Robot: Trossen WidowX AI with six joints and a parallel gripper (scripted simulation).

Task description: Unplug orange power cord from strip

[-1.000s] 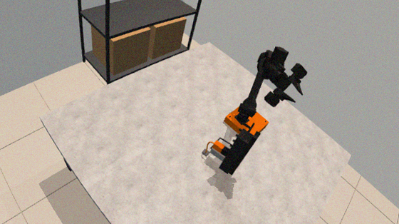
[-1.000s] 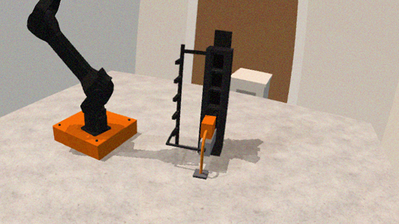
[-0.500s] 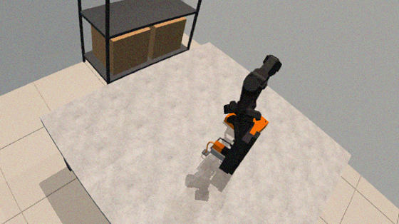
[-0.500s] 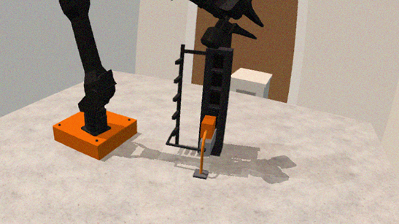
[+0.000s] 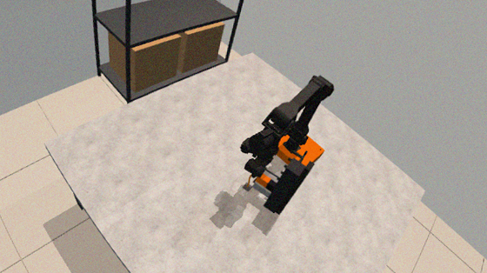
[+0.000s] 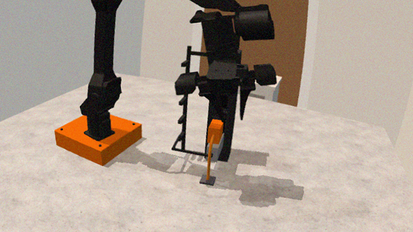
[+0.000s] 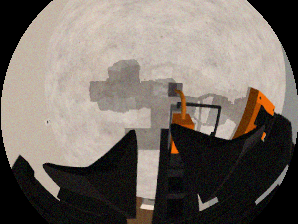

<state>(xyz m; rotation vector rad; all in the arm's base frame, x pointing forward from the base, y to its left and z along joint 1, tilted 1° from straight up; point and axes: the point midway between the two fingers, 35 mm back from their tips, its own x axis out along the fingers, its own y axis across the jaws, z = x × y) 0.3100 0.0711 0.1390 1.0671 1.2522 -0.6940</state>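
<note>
Now: the orange plug 5 cm behind my gripper tip, 3 cm to the left of it and 3 cm below it. The rest, counted from my gripper tip: grey end piece: 3 cm behind, 2 cm to the right, 14 cm below.
</note>
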